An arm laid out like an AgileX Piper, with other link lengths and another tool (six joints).
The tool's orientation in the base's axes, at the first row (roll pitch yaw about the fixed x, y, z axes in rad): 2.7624, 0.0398, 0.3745
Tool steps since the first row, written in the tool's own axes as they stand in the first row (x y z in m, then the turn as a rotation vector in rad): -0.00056, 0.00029, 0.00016, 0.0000, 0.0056, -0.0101; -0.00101, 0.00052, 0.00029, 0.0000, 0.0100, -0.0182; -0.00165, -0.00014, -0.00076, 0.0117, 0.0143, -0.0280; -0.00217, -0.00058, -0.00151, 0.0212, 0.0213, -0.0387; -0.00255, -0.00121, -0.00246, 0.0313, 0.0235, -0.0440
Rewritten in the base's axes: -0.00040, -0.00051, -0.00002, 0.0010, -0.0012, 0.0114; -0.00073, -0.00092, -0.00004, 0.0017, -0.0021, 0.0206; -0.00166, -0.00021, 0.00072, 0.0131, 0.0020, 0.0308; -0.00238, 0.00025, 0.00127, 0.0233, 0.0033, 0.0430; -0.00305, 0.00099, 0.00194, 0.0330, 0.0070, 0.0483
